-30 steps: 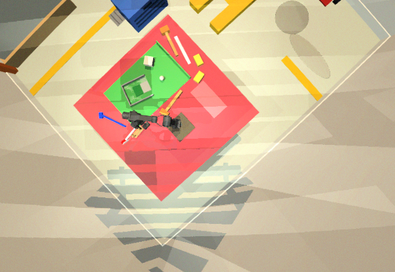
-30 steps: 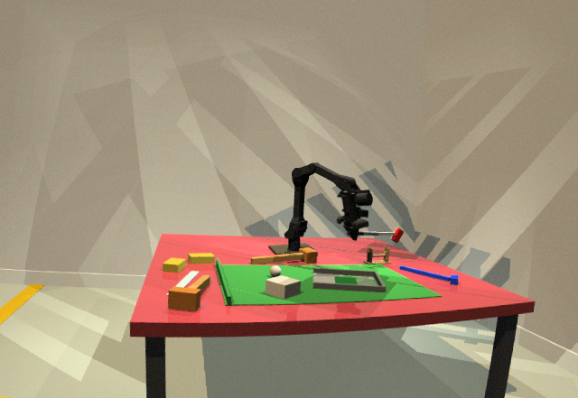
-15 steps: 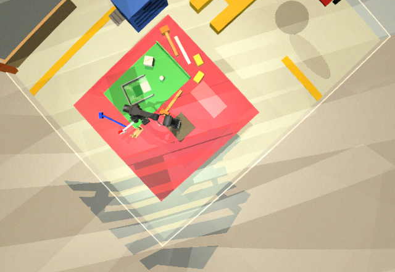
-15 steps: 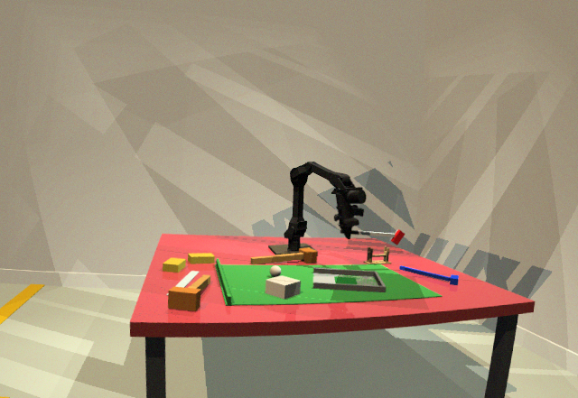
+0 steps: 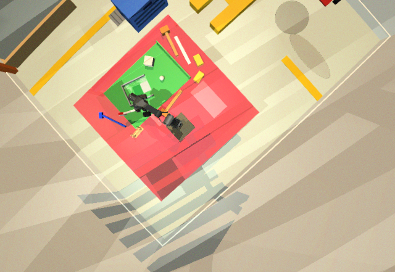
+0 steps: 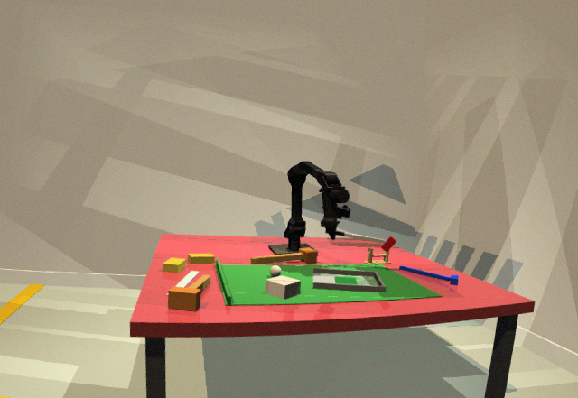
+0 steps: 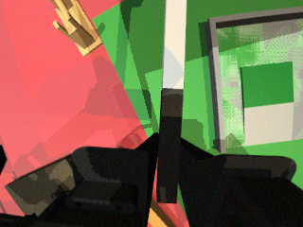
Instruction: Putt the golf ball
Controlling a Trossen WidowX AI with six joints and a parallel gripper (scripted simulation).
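The red putter is 3 cm ahead of my gripper tip, 11 cm to the left of it and 2 cm above it. The rest, counted from my gripper tip: green mat (22 cm ahead, 8 cm to the right, 12 cm below); then golf ball (19 cm ahead, 24 cm to the right, 10 cm below); then wooden rack (12 cm behind, 23 cm to the left, 9 cm below).
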